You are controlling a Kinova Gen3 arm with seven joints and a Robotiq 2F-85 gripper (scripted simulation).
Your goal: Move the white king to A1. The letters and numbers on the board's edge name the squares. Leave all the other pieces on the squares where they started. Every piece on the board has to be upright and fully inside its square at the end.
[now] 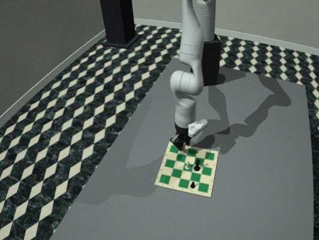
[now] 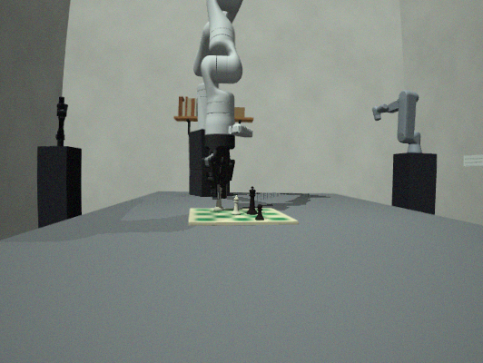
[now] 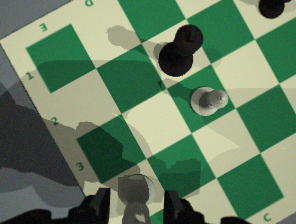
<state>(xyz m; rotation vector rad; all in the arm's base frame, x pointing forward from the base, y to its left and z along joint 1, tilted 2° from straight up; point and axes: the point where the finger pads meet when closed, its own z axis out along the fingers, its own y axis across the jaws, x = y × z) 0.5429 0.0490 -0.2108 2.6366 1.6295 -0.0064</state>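
Right now the white king is 1 cm below my hand. The rest, counted from my hand: small white piece 7 cm ahead, 4 cm to the left, 2 cm below; tall black piece 8 cm to the left, 6 cm ahead, 1 cm below; chessboard 7 cm ahead, 5 cm below, 4 cm to the left.
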